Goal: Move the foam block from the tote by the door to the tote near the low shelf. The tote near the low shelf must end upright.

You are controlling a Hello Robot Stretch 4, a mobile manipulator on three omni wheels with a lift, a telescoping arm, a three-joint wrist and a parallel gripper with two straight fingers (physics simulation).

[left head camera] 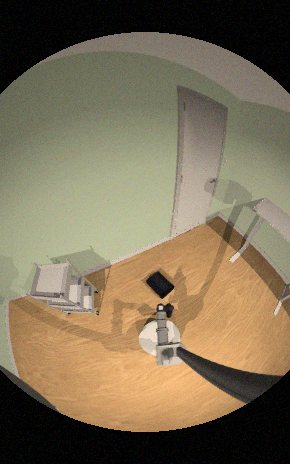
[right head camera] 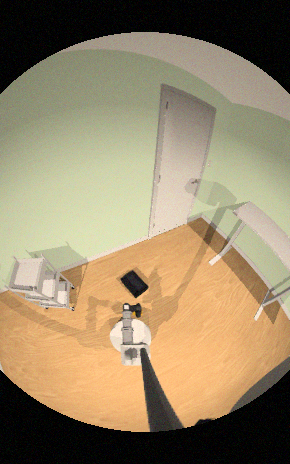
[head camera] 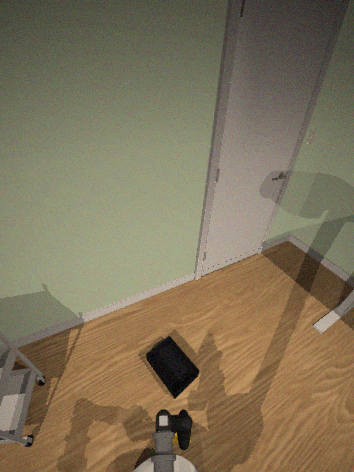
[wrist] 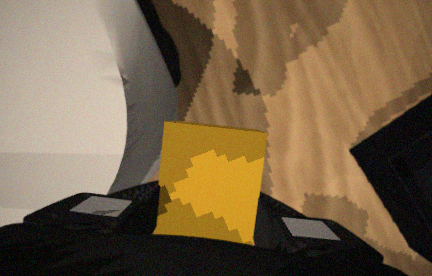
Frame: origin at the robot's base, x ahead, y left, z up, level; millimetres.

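Seen in the pictures: gripper, fingertip midpoint: (wrist: 207, 203).
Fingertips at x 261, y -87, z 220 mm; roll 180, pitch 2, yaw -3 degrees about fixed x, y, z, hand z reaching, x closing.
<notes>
Pixels of each thing's middle, then the offset from my fingertips to it. "spot": a spot on its surface instead. Level surfaces: height alone.
- yellow foam block, body centre: (wrist: 209, 192) (head camera: 180, 434) 1 mm ahead, 6 mm left, 6 mm down
- door, body centre: (head camera: 171, 365) (right head camera: 133, 283) (left head camera: 159, 284) 386 mm ahead, 30 mm left, 198 mm down
- grey wheeled cart, surface spot: (left head camera: 51, 280) (right head camera: 28, 274) spot: 152 mm ahead, 1052 mm left, 415 mm up
- white table, its level: 703 mm up
The yellow foam block (head camera: 175, 439) (wrist: 215, 185) is between the two fingers of my gripper (head camera: 173, 426) (left head camera: 166, 310) (right head camera: 133, 310) (wrist: 207, 203). The gripper is shut on it, with a finger at each side of the block in the wrist view. The black tote by the door (head camera: 172, 367) (left head camera: 160, 285) (right head camera: 134, 283) (wrist: 407, 165) stands upright on the floor, beyond the gripper and apart from it in the head view. At the wrist view's right edge, part of this tote shows. The tote near the low shelf and the low shelf do not show in these views.
A grey wheeled cart (left head camera: 51, 280) (right head camera: 27, 274) stands at the left by the green wall. A white table (left head camera: 280, 215) (right head camera: 260, 220) stands at the right. The closed door (head camera: 250, 150) (left head camera: 200, 160) (right head camera: 185, 160) is behind the tote. My round white base (left head camera: 147, 340) (right head camera: 118, 336) (wrist: 55, 90) is close to the gripper.
</notes>
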